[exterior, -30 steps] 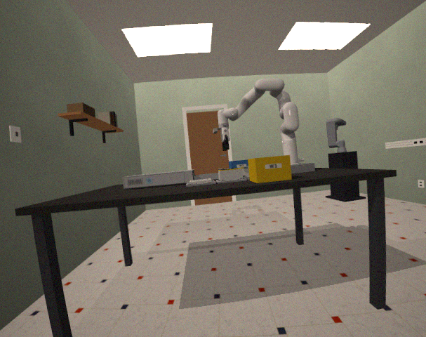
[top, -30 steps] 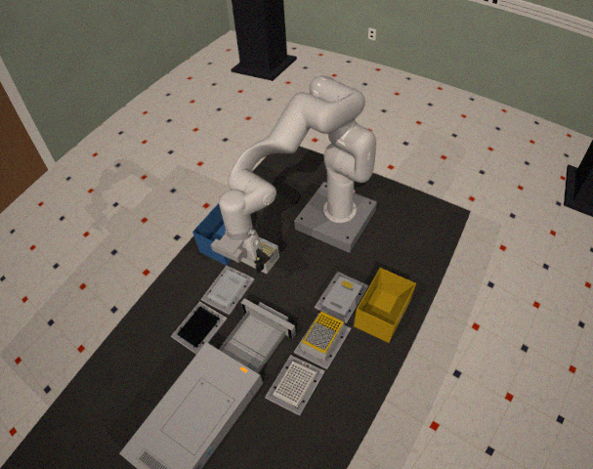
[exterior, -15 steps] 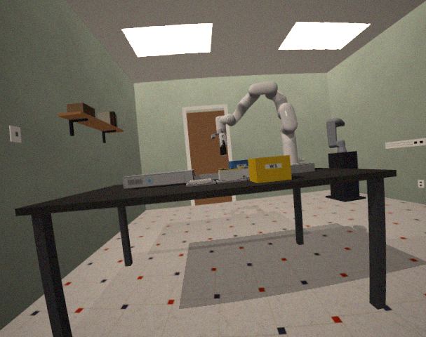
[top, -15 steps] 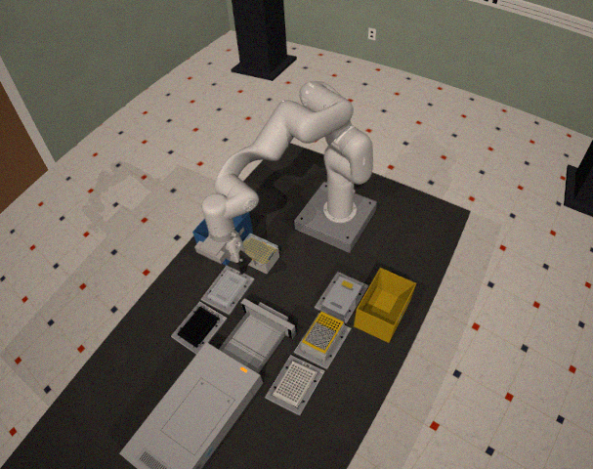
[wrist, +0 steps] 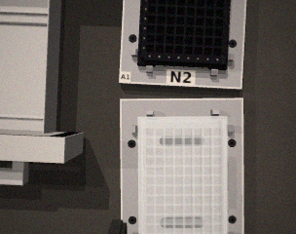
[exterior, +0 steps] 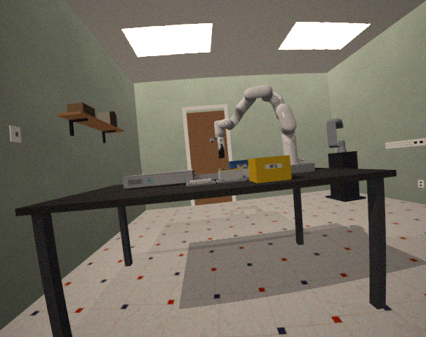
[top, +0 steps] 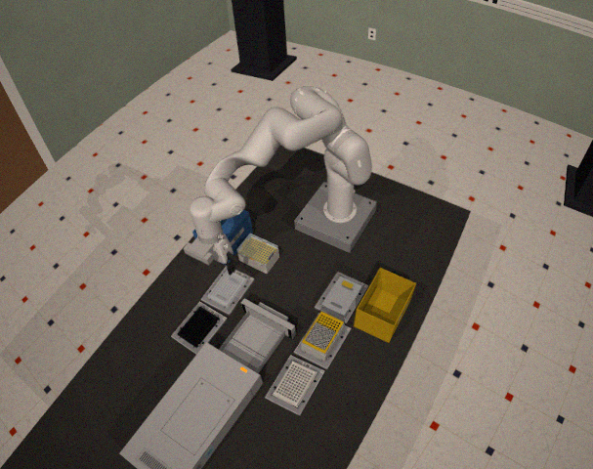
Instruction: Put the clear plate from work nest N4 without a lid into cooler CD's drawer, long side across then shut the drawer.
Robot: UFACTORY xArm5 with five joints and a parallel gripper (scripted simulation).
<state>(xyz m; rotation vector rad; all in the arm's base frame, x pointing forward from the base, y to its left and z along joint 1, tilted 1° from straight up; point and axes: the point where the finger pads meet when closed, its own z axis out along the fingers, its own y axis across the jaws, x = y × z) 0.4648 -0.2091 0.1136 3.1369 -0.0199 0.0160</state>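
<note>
Right now the clear plate is 140 mm below my hand. From my hand the other things lie so: drawer 190 mm to the left, 150 mm ahead, 120 mm below; then black plate 170 mm ahead, 140 mm below, 10 mm to the right; then blue bin 180 mm behind, 130 mm to the right, 120 mm below.
</note>
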